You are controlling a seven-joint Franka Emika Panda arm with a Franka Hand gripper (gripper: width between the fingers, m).
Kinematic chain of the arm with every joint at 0, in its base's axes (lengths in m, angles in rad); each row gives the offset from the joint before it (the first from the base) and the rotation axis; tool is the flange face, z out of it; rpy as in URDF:
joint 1: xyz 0 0 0.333 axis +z
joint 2: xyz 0 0 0 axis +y
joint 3: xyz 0 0 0.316 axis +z
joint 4: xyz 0.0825 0 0 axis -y
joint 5: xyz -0.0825 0 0.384 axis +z
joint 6: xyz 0 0 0 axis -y
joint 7: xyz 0.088 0 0 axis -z
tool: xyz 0 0 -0.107 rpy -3.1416 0 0
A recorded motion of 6 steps. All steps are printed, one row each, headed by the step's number.
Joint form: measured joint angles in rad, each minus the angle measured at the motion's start. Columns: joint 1, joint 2, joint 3, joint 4, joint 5, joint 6, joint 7.
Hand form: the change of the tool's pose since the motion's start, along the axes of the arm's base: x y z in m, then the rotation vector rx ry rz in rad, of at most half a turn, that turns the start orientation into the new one. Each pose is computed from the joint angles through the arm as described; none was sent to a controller.
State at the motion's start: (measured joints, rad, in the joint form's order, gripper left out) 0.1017 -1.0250 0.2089 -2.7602 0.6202 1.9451 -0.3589
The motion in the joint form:
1: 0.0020 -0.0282 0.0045 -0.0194 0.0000 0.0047 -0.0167
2: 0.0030 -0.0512 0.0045 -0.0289 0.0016 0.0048 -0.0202
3: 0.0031 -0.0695 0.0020 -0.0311 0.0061 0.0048 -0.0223
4: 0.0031 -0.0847 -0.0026 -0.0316 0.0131 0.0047 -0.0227
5: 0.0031 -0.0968 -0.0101 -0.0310 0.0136 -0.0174 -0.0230
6: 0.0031 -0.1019 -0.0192 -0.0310 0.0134 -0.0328 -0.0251
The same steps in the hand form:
1: -0.0056 -0.0009 -0.0020 -0.0070 -0.0212 0.0137
2: -0.0098 -0.0019 -0.0007 -0.0056 -0.0362 0.0157
3: -0.0127 -0.0028 0.0033 0.0019 -0.0522 0.0153
4: -0.0151 -0.0039 0.0075 0.0141 -0.0654 0.0123
5: -0.0186 -0.0052 0.0092 0.0205 -0.0576 0.0187
6: -0.0202 -0.0071 0.0097 0.0271 -0.0491 0.0231

